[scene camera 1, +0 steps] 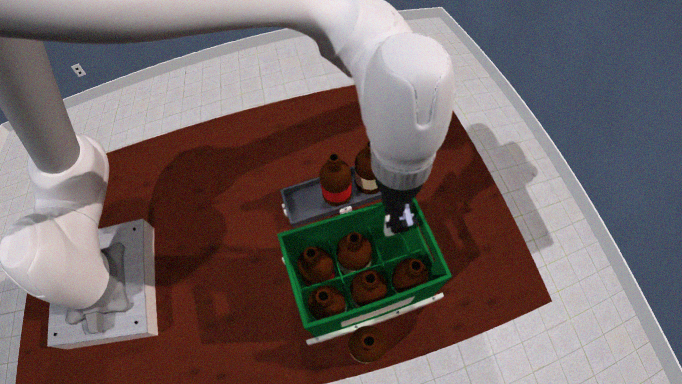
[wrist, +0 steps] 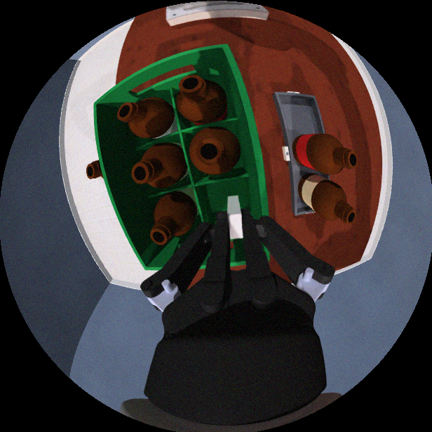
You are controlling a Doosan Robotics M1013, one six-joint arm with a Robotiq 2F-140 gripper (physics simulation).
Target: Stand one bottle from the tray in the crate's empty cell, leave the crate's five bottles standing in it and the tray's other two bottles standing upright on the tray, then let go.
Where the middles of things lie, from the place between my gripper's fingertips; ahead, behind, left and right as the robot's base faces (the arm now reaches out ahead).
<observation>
Now: hand 200 mm to the left of the brown bottle (scene camera 1: 367,344), 130 mm past it and 20 mm above it.
</observation>
